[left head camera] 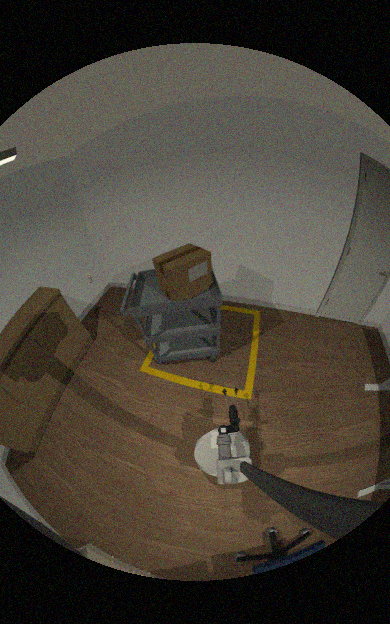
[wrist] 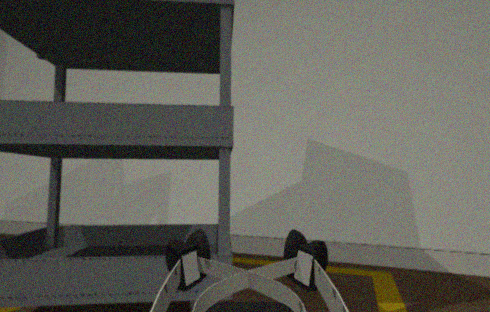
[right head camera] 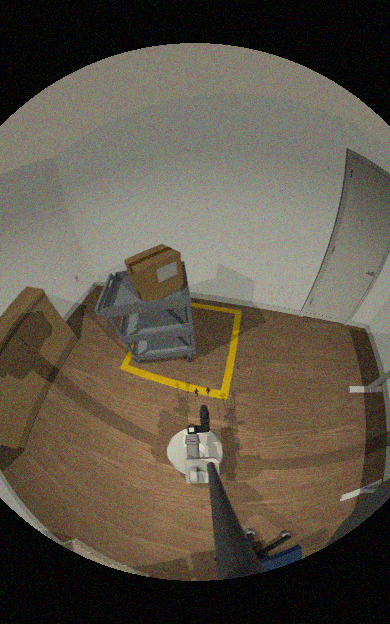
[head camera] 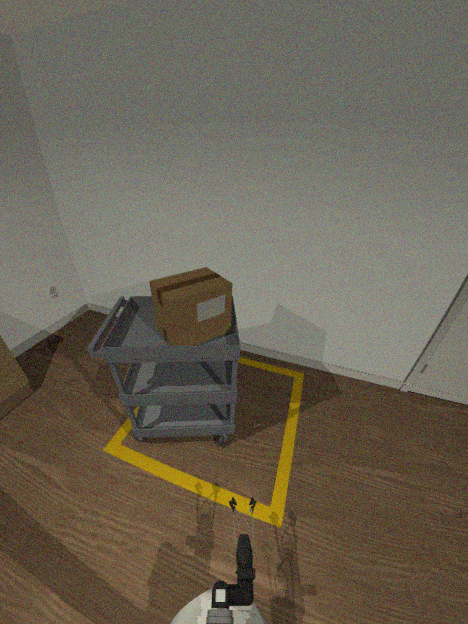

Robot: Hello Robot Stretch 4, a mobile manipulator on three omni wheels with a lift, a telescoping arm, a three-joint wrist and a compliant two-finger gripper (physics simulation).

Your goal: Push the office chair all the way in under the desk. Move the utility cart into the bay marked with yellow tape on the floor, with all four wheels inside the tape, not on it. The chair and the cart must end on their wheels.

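Frame: origin at the robot's base, x back, y right, z up, level; centimetres.
Seen in the pictures: gripper, fingertip midpoint: (left head camera: 229, 387) (wrist: 246, 248) (right head camera: 201, 387) (head camera: 242, 497).
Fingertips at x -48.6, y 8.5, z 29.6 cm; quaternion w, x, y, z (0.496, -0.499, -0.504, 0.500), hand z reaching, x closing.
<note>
A point is followed by its place in that frame.
The grey utility cart (head camera: 181, 398) {x -87.2, y -23.5, z 47.8 cm} (left head camera: 190, 331) {x -88.0, y -17.6, z 50.9 cm} (right head camera: 160, 331) {x -87.8, y -19.8, z 50.8 cm} (wrist: 115, 122) {x -87.5, y -19.5, z 47.2 cm} stands upright with a cardboard box on its top shelf. Yellow tape (head camera: 287, 443) {x -90.5, y 41.6, z -2.7 cm} (left head camera: 254, 345) {x -102.4, y 46.7, z -2.7 cm} (right head camera: 233, 345) {x -102.1, y 46.9, z -2.7 cm} marks the bay. The cart stands at the bay's left part; its front right wheel is inside, its front left wheel close to the left strip. The rear wheels are hidden. My gripper (head camera: 242, 504) {x -48.6, y 8.5, z 29.6 cm} (left head camera: 230, 391) {x -48.6, y 8.5, z 29.6 cm} (right head camera: 202, 390) {x -48.6, y 8.5, z 29.6 cm} (wrist: 246, 248) {x -48.6, y 8.5, z 29.6 cm} is open and empty, over the bay's front strip, apart from the cart. Part of the blue office chair (left head camera: 290, 556) (right head camera: 282, 557) shows at the bottom edge. The desk cannot be made out.
A large brown box-like object (left head camera: 75, 345) {x -97.2, y -157.9, z 21.8 cm} (right head camera: 57, 345) {x -93.5, y -159.1, z 23.6 cm} stands at the left. A wall runs behind the bay, with a door (head camera: 443, 357) {x -130.6, y 162.3, z 39.7 cm} (left head camera: 360, 250) {x -127.9, y 170.7, z 104.6 cm} (right head camera: 345, 250) {x -127.8, y 170.4, z 103.2 cm} at the right. White strips (left head camera: 377, 387) (right head camera: 364, 389) show at the far right.
</note>
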